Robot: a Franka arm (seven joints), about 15 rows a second.
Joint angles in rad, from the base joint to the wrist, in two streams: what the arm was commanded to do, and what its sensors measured. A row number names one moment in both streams.
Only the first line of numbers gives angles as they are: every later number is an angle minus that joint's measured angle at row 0.
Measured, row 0: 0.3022, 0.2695, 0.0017, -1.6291, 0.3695, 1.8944, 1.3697
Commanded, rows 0 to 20: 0.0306, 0.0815, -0.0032, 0.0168, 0.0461, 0.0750, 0.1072; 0.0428, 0.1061, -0.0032, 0.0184, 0.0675, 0.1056, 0.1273; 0.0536, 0.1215, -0.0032, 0.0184, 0.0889, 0.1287, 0.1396; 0.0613, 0.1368, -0.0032, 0.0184, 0.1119, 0.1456, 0.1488; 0.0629, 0.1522, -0.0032, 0.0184, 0.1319, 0.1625, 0.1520; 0.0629, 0.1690, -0.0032, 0.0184, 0.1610, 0.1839, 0.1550; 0.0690, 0.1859, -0.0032, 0.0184, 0.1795, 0.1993, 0.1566; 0.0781, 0.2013, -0.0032, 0.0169, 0.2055, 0.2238, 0.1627; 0.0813, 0.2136, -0.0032, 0.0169, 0.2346, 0.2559, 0.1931; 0.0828, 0.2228, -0.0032, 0.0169, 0.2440, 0.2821, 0.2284; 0.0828, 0.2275, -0.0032, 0.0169, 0.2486, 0.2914, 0.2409; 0.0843, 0.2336, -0.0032, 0.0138, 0.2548, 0.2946, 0.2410; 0.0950, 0.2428, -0.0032, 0.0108, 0.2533, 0.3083, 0.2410; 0.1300, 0.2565, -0.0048, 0.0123, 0.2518, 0.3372, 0.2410; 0.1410, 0.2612, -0.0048, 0.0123, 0.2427, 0.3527, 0.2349; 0.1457, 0.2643, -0.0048, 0.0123, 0.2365, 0.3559, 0.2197; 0.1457, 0.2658, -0.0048, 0.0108, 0.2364, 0.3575, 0.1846; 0.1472, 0.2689, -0.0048, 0.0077, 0.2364, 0.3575, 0.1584; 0.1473, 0.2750, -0.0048, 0.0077, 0.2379, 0.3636, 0.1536; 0.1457, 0.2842, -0.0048, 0.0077, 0.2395, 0.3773, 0.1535; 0.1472, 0.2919, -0.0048, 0.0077, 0.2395, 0.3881, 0.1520
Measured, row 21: 0.1524, 0.2723, -0.0025, 0.0035, 0.2357, 0.3635, 0.1846
